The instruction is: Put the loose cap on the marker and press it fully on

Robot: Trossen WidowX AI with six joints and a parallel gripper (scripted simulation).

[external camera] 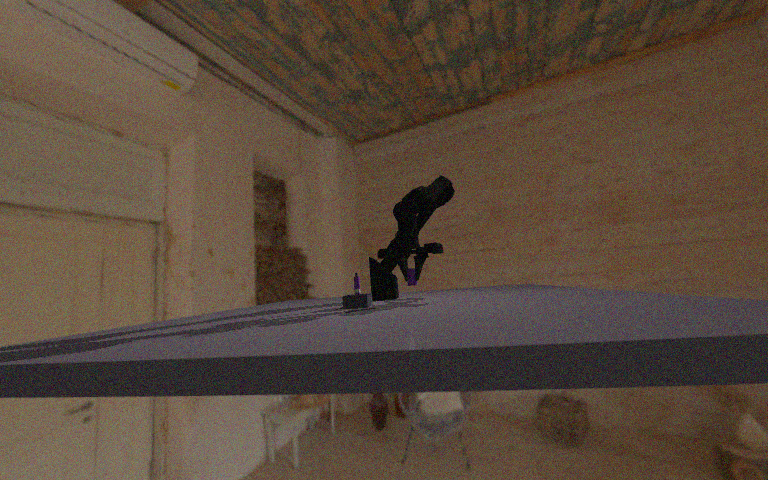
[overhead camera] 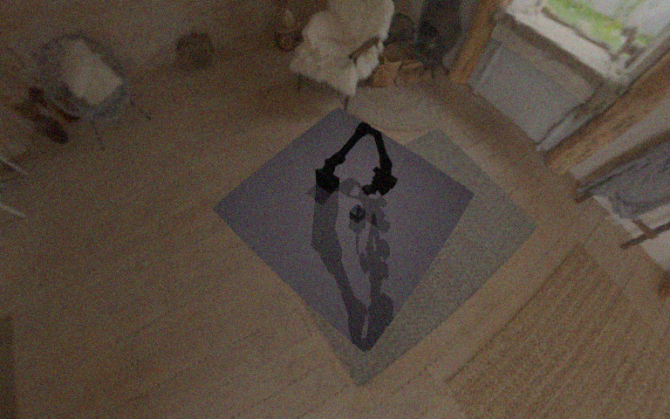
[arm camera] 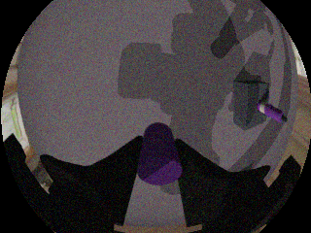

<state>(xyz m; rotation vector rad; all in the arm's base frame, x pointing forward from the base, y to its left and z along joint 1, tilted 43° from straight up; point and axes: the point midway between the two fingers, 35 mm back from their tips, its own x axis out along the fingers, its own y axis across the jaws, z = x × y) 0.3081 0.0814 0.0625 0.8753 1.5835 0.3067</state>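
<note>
My gripper tip is now 160 mm to the left of the dark holder block, 50 mm above it and 10 mm past it. Round my gripper tip: purple cap 10 mm above.
</note>
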